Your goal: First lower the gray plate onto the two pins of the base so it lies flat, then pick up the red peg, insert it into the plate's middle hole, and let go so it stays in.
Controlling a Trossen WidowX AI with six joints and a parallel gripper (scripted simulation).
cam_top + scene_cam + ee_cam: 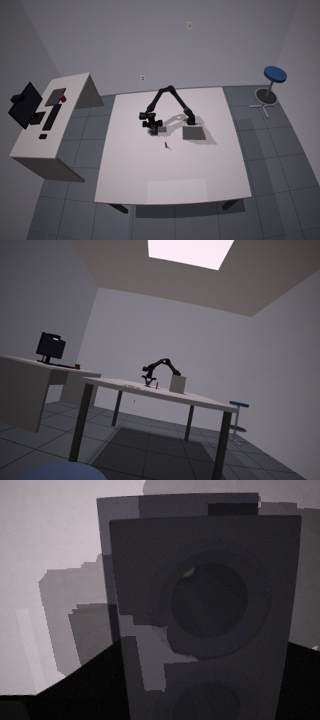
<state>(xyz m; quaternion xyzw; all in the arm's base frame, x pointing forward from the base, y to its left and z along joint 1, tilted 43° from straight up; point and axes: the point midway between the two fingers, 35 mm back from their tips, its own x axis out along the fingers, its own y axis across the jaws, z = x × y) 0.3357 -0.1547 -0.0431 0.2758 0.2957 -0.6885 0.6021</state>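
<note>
My gripper tip is 30 mm below the gray plate. From my gripper tip the other things lie so: red peg: 110 mm behind, 200 mm to the left, 10 mm above.
</note>
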